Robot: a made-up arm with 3 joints. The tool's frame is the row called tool.
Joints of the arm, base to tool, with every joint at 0 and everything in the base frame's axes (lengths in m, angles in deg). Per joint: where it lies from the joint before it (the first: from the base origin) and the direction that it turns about. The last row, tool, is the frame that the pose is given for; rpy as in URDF.
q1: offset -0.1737 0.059 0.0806 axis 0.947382 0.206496 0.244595
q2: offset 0.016 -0.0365 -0.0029 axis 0 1 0
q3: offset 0.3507 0.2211 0.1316 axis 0 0 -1
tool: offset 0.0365 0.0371 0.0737 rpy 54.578 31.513 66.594
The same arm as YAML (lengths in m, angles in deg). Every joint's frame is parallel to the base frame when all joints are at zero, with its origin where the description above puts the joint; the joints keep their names.
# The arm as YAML. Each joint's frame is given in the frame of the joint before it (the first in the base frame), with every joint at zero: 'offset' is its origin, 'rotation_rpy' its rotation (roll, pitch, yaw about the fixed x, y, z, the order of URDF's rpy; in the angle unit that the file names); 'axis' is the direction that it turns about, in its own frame. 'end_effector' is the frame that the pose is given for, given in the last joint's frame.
length_unit: m
angle_unit: deg
chain:
  - id: q1
    offset: [-0.1737, 0.059, 0.0806]
    rotation_rpy: [0.0, 0.0, 0.0]
    axis: [0.947382, 0.206496, 0.244595]
  - id: q2
    offset: [0.016, -0.0365, -0.0029]
    rotation_rpy: [0.0, 0.0, 0.0]
    axis: "+y"
  - id: q3
    offset: [0.3507, 0.2211, 0.1316]
    rotation_rpy: [0.0, 0.0, 0.0]
    axis: "-z"
end_effector:
  offset: [0.0365, 0.0371, 0.0737]
  rotation_rpy: [54.58, 31.51, 66.59]

